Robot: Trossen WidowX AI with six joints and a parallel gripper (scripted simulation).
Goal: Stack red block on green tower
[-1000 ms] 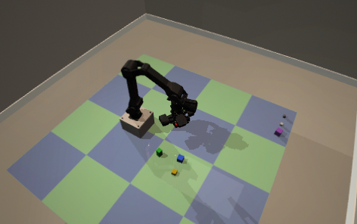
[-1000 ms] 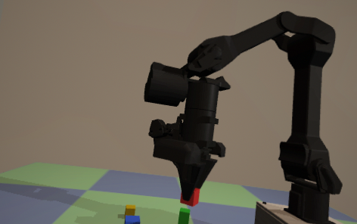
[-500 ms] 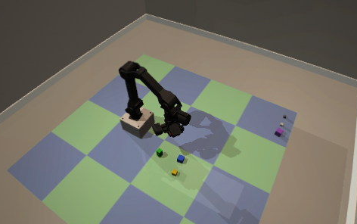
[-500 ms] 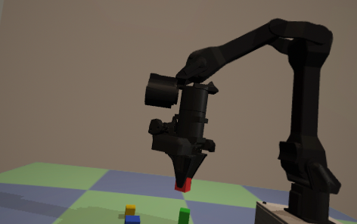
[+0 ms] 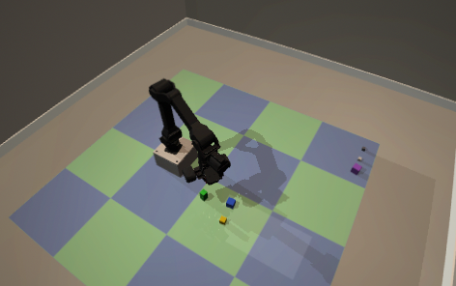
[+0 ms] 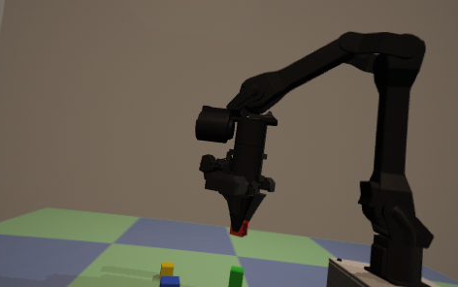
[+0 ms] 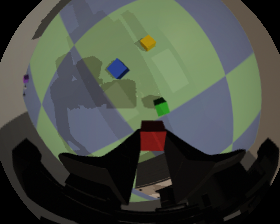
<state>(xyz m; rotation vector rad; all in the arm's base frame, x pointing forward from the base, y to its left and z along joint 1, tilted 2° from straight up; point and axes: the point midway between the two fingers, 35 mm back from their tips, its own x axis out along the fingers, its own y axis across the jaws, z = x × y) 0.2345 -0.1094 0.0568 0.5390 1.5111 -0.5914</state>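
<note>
Right now the blue block is 110 mm below my gripper tip, 110 mm ahead of it and 10 mm to the right of it. Also, from my gripper tip: red block 10 mm above; then small yellow block 110 mm below, 110 mm ahead, 90 mm to the right; then purple block 600 mm ahead, 400 mm to the left, 110 mm below.
</note>
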